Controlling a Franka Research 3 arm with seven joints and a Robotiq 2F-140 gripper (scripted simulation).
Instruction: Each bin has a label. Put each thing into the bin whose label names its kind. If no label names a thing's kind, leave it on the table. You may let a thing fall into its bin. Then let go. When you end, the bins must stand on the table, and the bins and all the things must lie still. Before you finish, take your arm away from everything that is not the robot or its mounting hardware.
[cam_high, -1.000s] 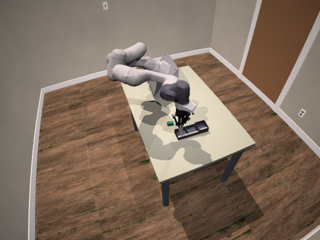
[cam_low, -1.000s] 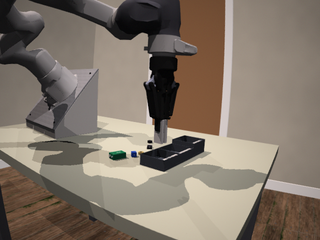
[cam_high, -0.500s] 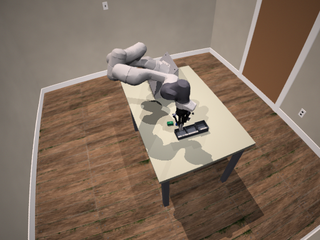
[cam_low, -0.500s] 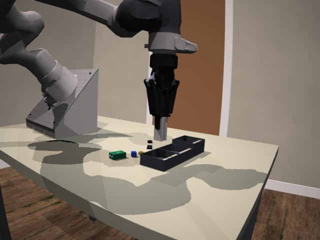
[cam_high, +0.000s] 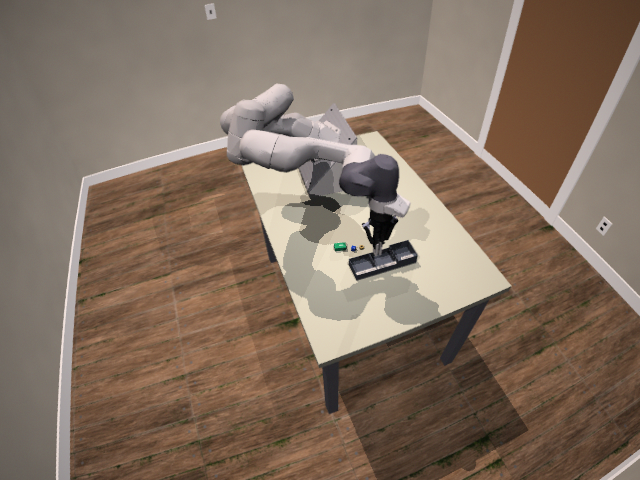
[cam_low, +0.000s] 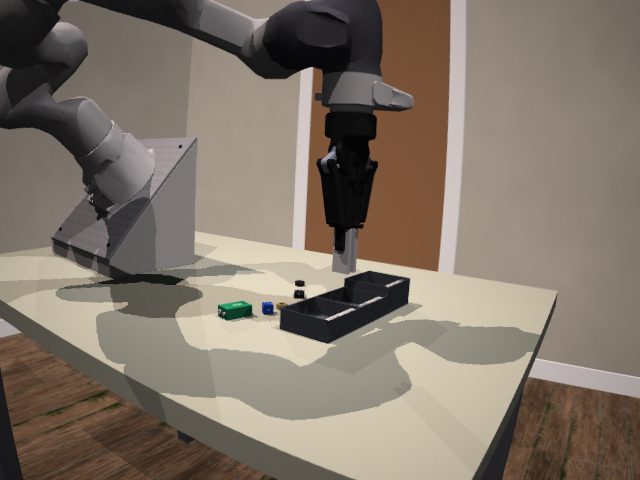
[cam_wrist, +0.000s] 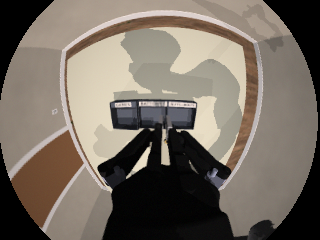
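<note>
My hand is 30 mm to the right of the joined bins and 90 mm above it. From my hand the other things lie so: tan ring: 100 mm behind, 20 mm to the right, 110 mm below; small blue cube: 100 mm behind, 50 mm to the right, 100 mm below; small black piece: 130 mm behind, 70 mm to the left, 110 mm below.
</note>
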